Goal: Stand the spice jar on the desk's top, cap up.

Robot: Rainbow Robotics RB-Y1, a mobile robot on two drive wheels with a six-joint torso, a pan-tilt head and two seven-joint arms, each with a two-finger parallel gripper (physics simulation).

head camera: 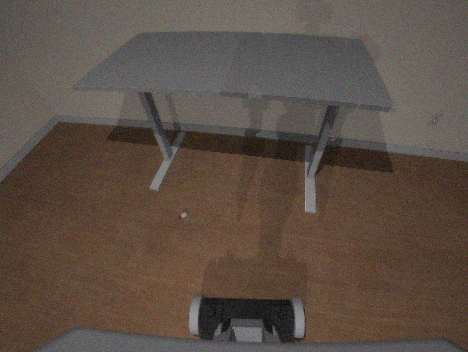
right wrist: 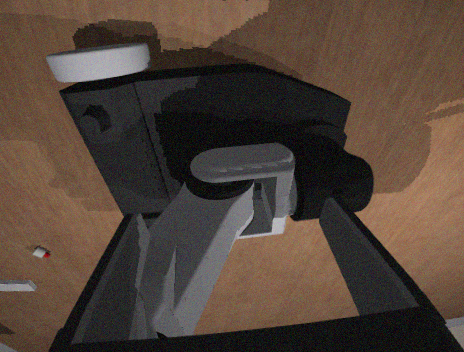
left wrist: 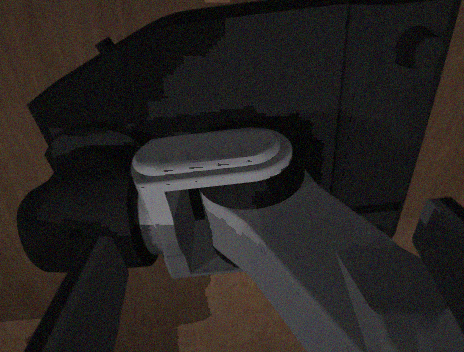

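Where they show: left gripper, fingertip midpoint: [left wrist: 268, 237]; right gripper, fingertip midpoint: [right wrist: 235, 217]; robot's base at its link origin: [head camera: 246, 317].
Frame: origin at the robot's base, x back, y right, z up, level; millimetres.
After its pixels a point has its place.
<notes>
The spice jar [head camera: 184, 215] @(x -638, y -457, z 34 mm) [right wrist: 39, 252] @(x -634, y -457, z 30 mm) is a tiny white object with a red end. It lies on its side on the wooden floor, in front of the desk's left foot. The desk [head camera: 235, 60] @(x -1053, y -62, z 951 mm) has a grey top and stands against the wall in the head view. My left gripper [left wrist: 268, 237] @(x 231, y -219, z 546 mm) is open, with its fingers wide apart above my own base. My right gripper [right wrist: 235, 217] @(x 237, y 218, z 546 mm) is open and empty, also above the base. Neither gripper shows in the head view, and both are away from the jar. The jar does not show in the left wrist view.
The desk's left foot [head camera: 161, 174] and right foot [head camera: 310, 195] reach forward along the floor. My wheeled base [head camera: 250, 308] @(x -28, y 20, z 192 mm) [right wrist: 115, 145] @(x -1, y 103, z 191 mm) is in front of the desk, nearer than the jar. Walls with a pale baseboard [head camera: 210, 128] @(x -1582, y -360, z 62 mm) run behind the desk and at the left.
</notes>
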